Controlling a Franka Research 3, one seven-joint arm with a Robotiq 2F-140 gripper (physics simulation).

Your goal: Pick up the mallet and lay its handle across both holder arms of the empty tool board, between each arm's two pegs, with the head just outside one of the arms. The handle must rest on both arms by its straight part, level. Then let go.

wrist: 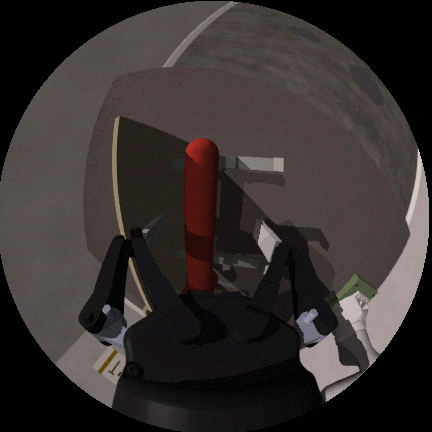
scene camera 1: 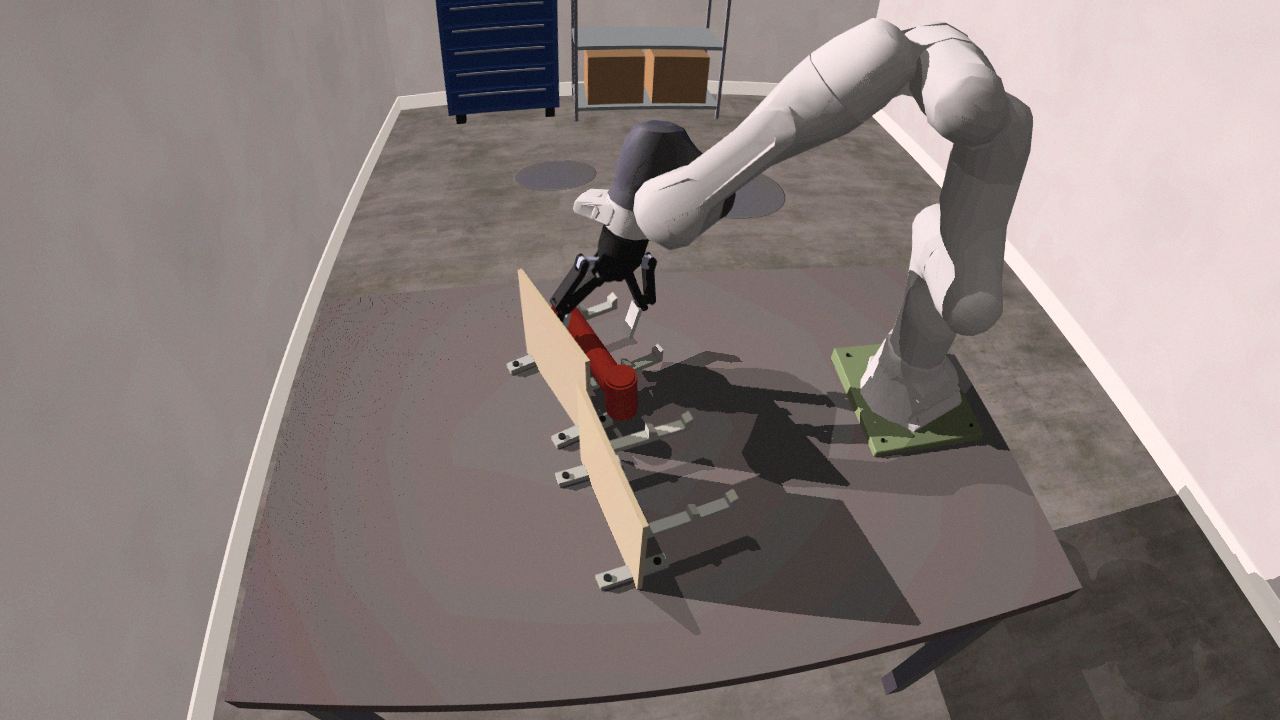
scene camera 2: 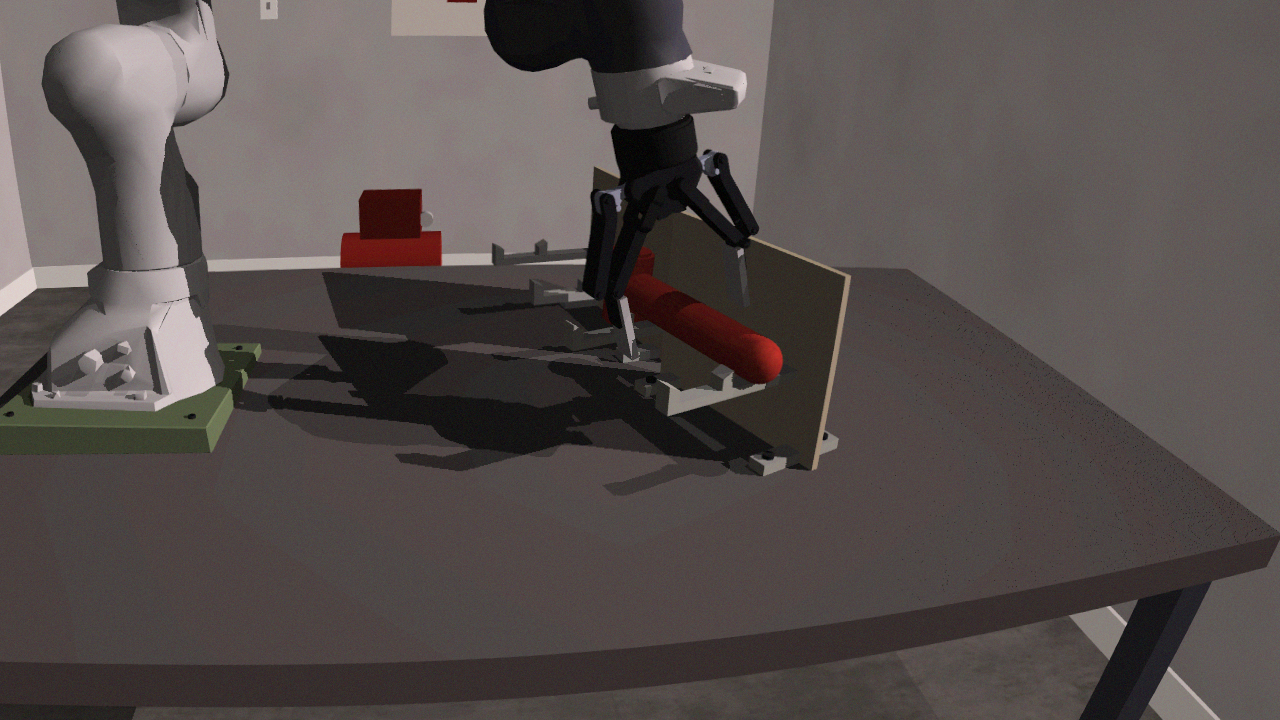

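Observation:
The red mallet [scene camera 1: 592,344] [scene camera 2: 702,324] [wrist: 201,200] lies along the far tool board [scene camera 1: 547,349] [scene camera 2: 805,335] [wrist: 150,175]. Its handle crosses that board's end arm [scene camera 1: 597,309] [scene camera 2: 698,397] [wrist: 256,164] and inner arm [scene camera 1: 646,359] [wrist: 241,261]. At the end arm the handle appears on the board side of the inner peg [scene camera 2: 722,376] [wrist: 230,163], not between the two pegs. The mallet head [scene camera 1: 620,392] is just outside the inner arm, towards the other board. Exact contact and level at the inner arm are unclear. My gripper [scene camera 1: 594,317] [scene camera 2: 686,324] [wrist: 210,224] is open, its fingers on either side of the handle.
A second tool board [scene camera 1: 613,501] stands in line nearer scene camera 1, with two holder arms [scene camera 1: 650,433] [scene camera 1: 673,519] reaching towards the robot. The head is close to its first arm. My left finger in the wrist view is close to the far board's face.

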